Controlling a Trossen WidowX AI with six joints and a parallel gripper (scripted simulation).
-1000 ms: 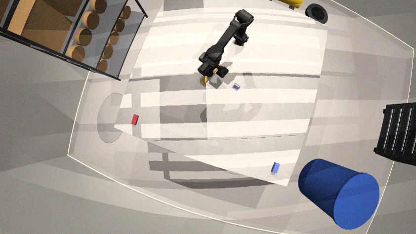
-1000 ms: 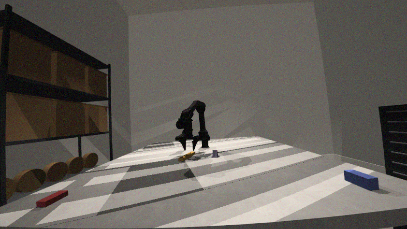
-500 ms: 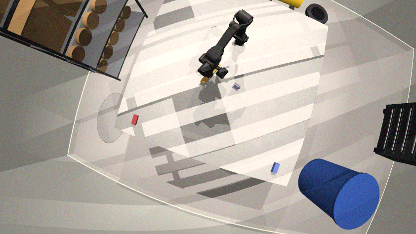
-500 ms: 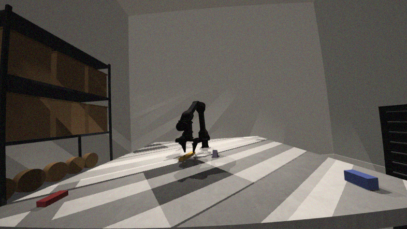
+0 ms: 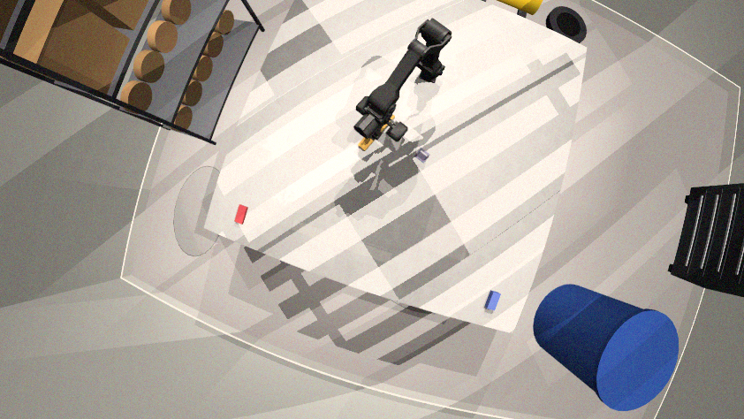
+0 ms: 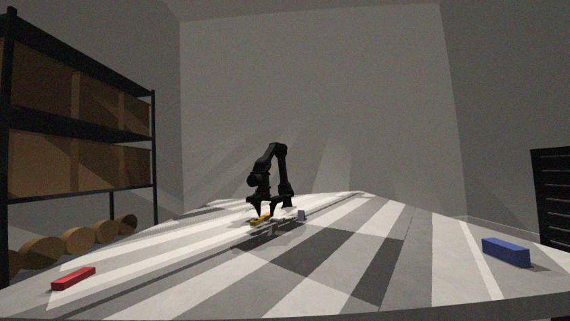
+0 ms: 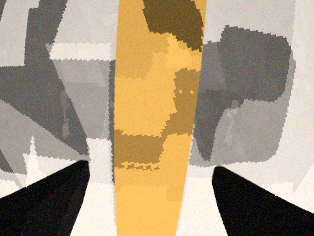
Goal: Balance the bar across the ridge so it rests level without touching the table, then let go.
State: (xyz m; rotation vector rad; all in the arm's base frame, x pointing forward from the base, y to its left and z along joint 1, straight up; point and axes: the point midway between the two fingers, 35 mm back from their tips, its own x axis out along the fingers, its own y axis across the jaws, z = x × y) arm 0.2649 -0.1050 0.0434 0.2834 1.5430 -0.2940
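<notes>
The orange-yellow bar is 30 mm ahead of my gripper tip and 10 mm to the right of it. From my gripper tip the other things lie so: red block 470 mm ahead, 390 mm to the right; blue block 610 mm to the left, 470 mm ahead, 10 mm above.
</notes>
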